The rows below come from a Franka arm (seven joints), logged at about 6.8 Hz.
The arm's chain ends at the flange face. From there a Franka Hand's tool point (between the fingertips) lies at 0.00 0.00 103.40 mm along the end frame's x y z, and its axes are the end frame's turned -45 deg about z.
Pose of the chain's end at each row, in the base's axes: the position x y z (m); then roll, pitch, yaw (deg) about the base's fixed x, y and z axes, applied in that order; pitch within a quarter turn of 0, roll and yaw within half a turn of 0:
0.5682 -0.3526 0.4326 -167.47 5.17 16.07
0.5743 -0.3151 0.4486 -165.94 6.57 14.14
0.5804 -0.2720 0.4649 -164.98 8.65 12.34
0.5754 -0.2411 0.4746 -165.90 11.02 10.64
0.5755 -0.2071 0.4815 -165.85 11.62 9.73
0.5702 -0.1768 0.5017 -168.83 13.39 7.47
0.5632 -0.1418 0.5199 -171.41 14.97 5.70
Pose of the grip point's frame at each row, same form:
0.5533 -0.3336 0.3321 -167.45 -5.11 59.94
0.5570 -0.2935 0.3490 -165.37 -5.15 57.67
0.5600 -0.2490 0.3662 -163.24 -4.29 55.57
0.5519 -0.2199 0.3762 -162.28 -1.94 53.97
0.5513 -0.1856 0.3833 -161.83 -1.54 53.04
0.5443 -0.1600 0.4030 -162.71 1.75 51.42
0.5354 -0.1291 0.4211 -163.40 4.62 50.24

